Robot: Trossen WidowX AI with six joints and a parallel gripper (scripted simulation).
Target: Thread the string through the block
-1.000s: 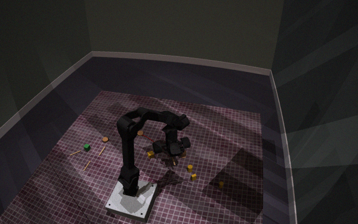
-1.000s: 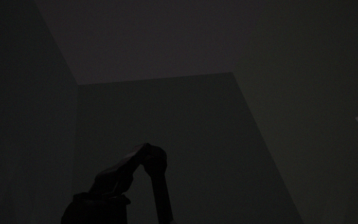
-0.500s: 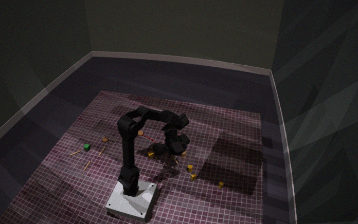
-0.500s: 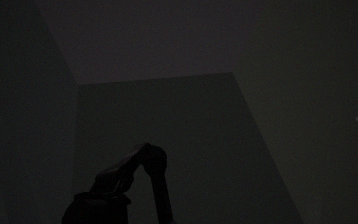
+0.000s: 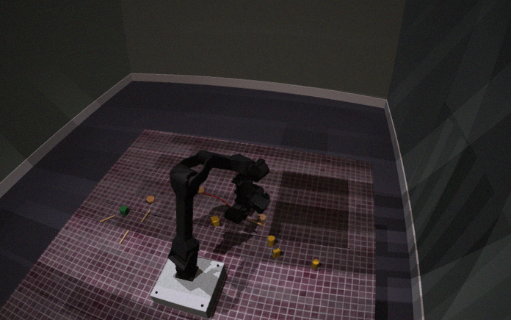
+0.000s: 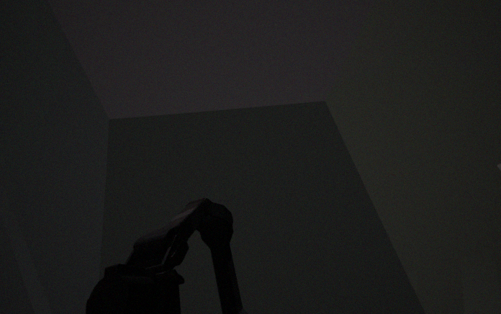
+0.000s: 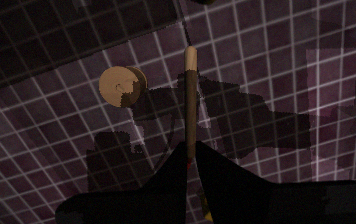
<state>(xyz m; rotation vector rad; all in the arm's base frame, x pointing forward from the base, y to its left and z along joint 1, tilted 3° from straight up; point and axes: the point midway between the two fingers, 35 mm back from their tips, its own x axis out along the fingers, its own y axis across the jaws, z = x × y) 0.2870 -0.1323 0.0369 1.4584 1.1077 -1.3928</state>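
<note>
The thin wooden stick is 2 cm to the right of my gripper tip. Round my gripper tip: round wooden button 15 cm ahead, 24 cm to the left, 5 cm below; then yellow wooden block 1 cm behind, 12 cm to the left, 4 cm below; then wooden cylinder 4 cm ahead, 6 cm to the right, 4 cm below.
</note>
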